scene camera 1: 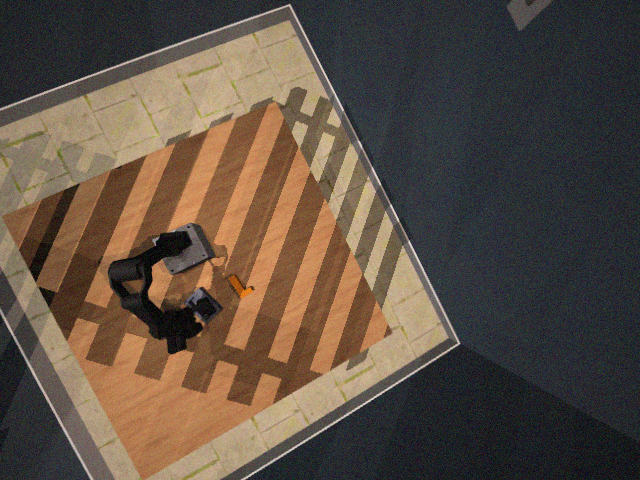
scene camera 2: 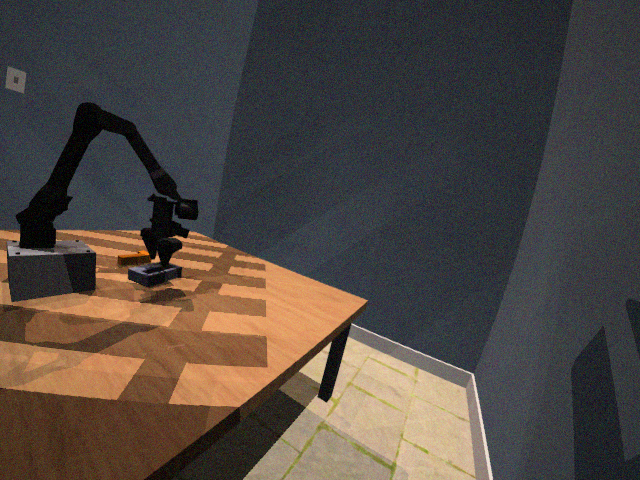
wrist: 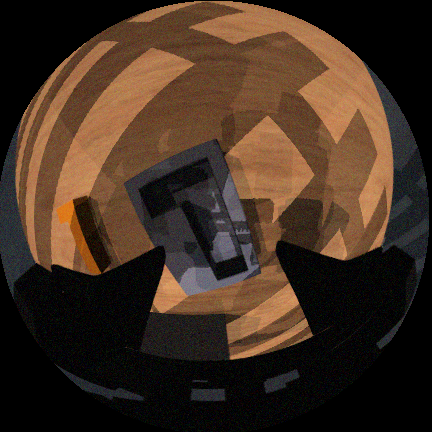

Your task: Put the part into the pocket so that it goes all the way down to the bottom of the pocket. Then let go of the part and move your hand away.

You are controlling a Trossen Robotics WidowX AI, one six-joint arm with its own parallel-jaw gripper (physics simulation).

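Frame: origin at the arm's base, x ahead, y left, z up, level; centimetres.
Where they show: gripper, fingertip midpoint: (scene camera 1: 195,308) (scene camera 2: 158,263) (wrist: 221,249); arm's base, link origin: (scene camera 1: 181,240) (scene camera 2: 36,245).
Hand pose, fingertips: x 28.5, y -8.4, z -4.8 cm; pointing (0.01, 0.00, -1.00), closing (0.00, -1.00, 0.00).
Each offset is from my fingertips to the top centre of the thing. "*": to the spot under its first point. Level surfaces: height alone.
The part, an orange L-shaped piece @(dy +20.6, dx -1.1, dz -2.7 cm) (scene camera 1: 237,285) (scene camera 2: 131,258) (wrist: 84,246), lies on the table beside the pocket block, apart from it. In the wrist view it is at the left, beyond the left finger. The grey-blue block @(dy +2.0, dx +0.4, dz -2.0 cm) (scene camera 1: 200,293) (scene camera 2: 146,275) (wrist: 172,239) sits flat on the table, with an L-shaped pocket @(* dy +1.9, dx -0.2, dz -5.2 cm) (wrist: 200,227) open at its top and no part in it. My gripper (scene camera 2: 158,261) (wrist: 221,249) is open and empty, pointing down close above the block. In scene camera 1 the fingertips are hard to make out against the block.
The arm's grey base box (scene camera 1: 195,250) (scene camera 2: 38,276) stands on the wooden table @(dz -5.7 cm) (scene camera 1: 155,428) (scene camera 2: 305,294), near the block and the orange piece. The arm arches from it to the gripper. Striped shadows cross the table. The table's edge and a leg (scene camera 2: 334,361) show in scene camera 2.
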